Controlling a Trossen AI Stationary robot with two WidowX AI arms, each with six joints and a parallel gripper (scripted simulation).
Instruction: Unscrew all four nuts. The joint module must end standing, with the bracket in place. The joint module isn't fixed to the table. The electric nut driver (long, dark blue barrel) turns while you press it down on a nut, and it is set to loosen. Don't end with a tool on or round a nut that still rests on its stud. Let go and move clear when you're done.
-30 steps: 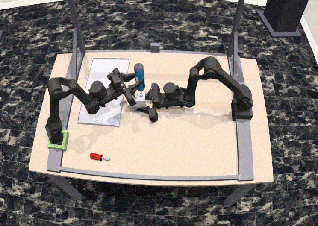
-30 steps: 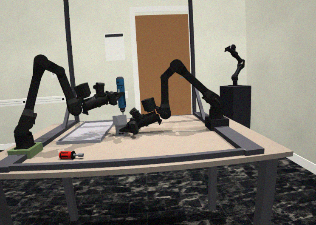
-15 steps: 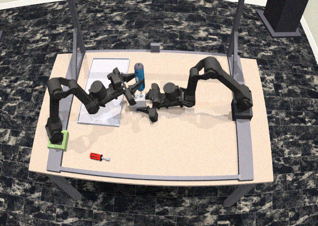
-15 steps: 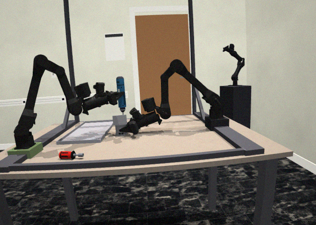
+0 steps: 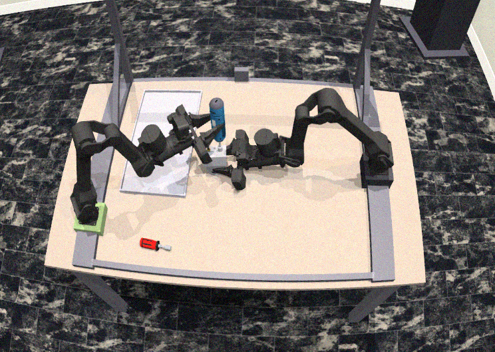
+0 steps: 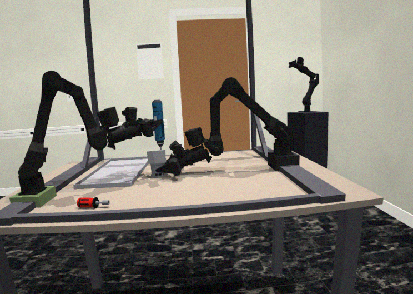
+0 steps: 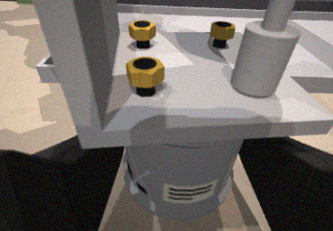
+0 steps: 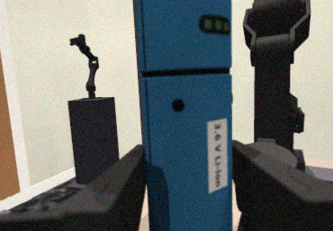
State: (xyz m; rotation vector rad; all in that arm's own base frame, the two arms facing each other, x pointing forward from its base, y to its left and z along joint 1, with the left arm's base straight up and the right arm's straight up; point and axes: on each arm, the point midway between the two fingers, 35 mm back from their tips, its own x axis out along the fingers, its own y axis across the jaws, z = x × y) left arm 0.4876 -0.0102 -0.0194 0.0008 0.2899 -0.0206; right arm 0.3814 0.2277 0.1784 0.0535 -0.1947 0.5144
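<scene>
Now: the joint module 30 mm to the right of my left hand and 10 mm behind it. Also, from my left hand: grey bracket 40 mm above, 30 mm to the right, 10 mm behind; nut 30 mm above, 20 mm behind, 10 mm to the right; socket 50 mm above, 20 mm behind, 10 mm to the right.
</scene>
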